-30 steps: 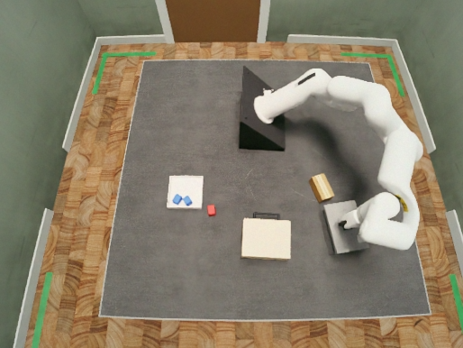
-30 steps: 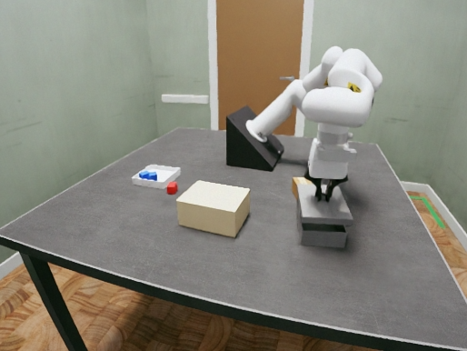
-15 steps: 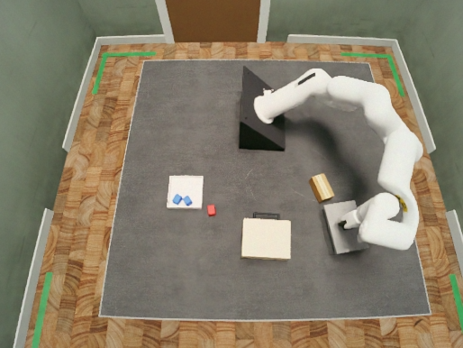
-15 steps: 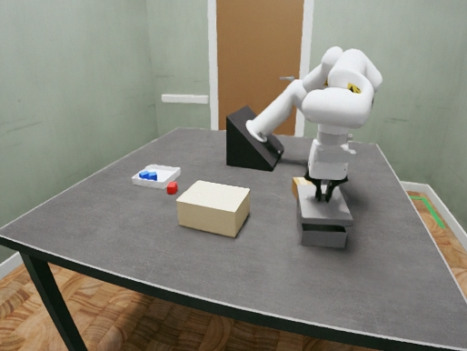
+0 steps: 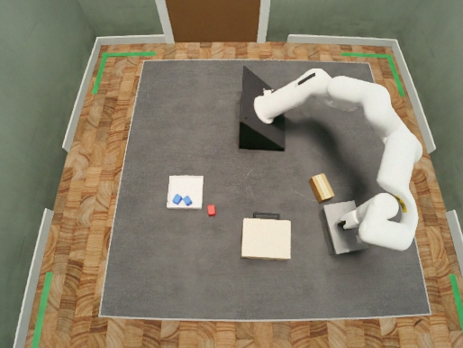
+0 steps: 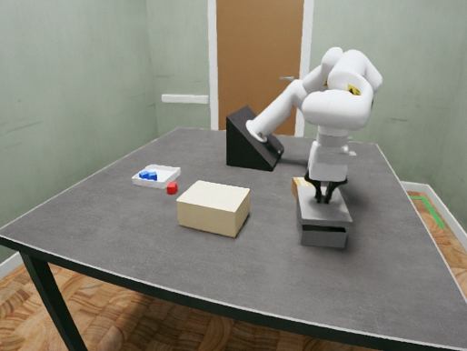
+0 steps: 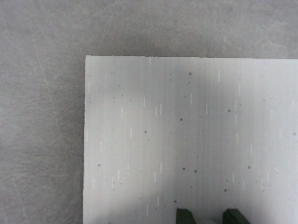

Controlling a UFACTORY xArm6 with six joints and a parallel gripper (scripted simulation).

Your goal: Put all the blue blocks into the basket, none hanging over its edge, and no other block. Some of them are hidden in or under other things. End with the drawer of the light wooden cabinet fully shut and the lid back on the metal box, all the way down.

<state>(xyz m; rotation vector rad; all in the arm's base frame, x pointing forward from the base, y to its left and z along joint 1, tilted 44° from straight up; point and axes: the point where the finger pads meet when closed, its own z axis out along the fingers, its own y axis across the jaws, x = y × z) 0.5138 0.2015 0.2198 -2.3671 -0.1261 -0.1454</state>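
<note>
Right now my hand is 9 cm above the grey metal box. From my hand the other things lie so: flat lid (3 cm below); then light wooden cabinet (3 cm ahead, 31 cm to the right, 7 cm below); then brown cardboard box (18 cm behind, 5 cm to the right, 8 cm below).
</note>
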